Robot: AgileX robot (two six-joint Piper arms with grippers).
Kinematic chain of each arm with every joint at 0, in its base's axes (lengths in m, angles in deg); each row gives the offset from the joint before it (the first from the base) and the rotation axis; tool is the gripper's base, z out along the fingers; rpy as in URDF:
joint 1: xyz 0 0 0.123 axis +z
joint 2: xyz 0 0 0 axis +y
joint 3: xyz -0.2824 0 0.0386 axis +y
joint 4: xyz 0.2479 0 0.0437 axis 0.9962 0 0.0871
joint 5: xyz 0 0 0 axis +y
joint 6: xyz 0.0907 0 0.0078 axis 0.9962 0 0.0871
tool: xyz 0 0 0 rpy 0 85 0
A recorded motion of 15 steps. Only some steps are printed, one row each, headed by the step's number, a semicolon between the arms.
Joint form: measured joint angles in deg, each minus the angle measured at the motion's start. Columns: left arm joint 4, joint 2, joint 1, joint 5, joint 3, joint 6; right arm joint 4, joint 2, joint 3, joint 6, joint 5, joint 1.
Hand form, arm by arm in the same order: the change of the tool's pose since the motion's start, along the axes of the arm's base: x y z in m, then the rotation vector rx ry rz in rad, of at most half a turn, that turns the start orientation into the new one. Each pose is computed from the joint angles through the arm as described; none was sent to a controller.
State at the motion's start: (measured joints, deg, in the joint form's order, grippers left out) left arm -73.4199 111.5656 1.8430 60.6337 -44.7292 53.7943; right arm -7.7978 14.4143 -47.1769 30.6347 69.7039 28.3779
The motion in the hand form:
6: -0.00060 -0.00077 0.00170 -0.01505 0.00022 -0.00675; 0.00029 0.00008 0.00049 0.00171 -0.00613 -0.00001
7: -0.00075 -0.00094 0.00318 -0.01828 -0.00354 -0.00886; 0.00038 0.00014 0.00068 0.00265 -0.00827 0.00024
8: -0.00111 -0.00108 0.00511 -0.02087 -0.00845 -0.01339; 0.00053 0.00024 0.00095 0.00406 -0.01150 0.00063
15: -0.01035 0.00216 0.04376 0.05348 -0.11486 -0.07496; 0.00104 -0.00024 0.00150 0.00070 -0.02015 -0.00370
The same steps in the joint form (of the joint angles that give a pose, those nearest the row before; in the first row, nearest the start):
6: -0.13 -0.11 0.00 0.95 0.00 0.14; -0.06 0.00 0.00 0.00 -0.36 0.00
7: -0.13 -0.37 0.00 1.18 0.00 0.16; -0.06 0.00 0.00 0.00 -0.49 0.00
8: 0.02 -0.72 0.00 1.45 0.00 0.17; -0.06 0.00 0.00 0.00 -0.70 0.00
15: 6.85 -9.95 0.00 1.08 0.00 -3.52; -0.54 0.00 0.00 0.00 -1.04 0.00

